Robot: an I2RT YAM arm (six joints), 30 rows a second.
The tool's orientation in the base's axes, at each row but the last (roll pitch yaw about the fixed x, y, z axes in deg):
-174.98, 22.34, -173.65
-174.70, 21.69, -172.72
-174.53, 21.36, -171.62
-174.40, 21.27, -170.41
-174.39, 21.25, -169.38
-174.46, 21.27, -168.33
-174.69, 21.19, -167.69
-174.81, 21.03, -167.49
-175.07, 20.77, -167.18
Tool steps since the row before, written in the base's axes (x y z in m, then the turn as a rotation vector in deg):
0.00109, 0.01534, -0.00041, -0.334, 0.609, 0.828
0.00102, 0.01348, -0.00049, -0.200, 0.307, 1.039
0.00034, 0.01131, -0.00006, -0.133, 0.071, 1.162
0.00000, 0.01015, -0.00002, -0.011, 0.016, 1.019
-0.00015, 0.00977, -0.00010, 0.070, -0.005, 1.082
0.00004, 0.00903, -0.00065, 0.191, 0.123, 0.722
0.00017, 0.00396, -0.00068, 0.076, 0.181, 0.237
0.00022, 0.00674, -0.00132, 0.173, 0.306, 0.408
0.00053, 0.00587, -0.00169, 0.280, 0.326, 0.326
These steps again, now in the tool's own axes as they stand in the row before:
-0.00242, 0.01519, 0.00011, -0.070, 0.564, -0.919
-0.00235, 0.01332, 0.00023, -0.236, 0.234, -1.050
-0.00183, 0.01116, -0.00029, -0.310, -0.018, -1.130
-0.00157, 0.01002, -0.00035, -0.362, -0.075, -0.950
-0.00150, 0.00965, -0.00025, -0.455, -0.114, -0.977
-0.00150, 0.00892, 0.00042, -0.459, 0.024, -0.601
-0.00070, 0.00391, 0.00064, -0.191, 0.143, -0.194
-0.00109, 0.00667, 0.00123, -0.366, 0.233, -0.319
-0.00110, 0.00578, 0.00174, -0.439, 0.239, -0.204

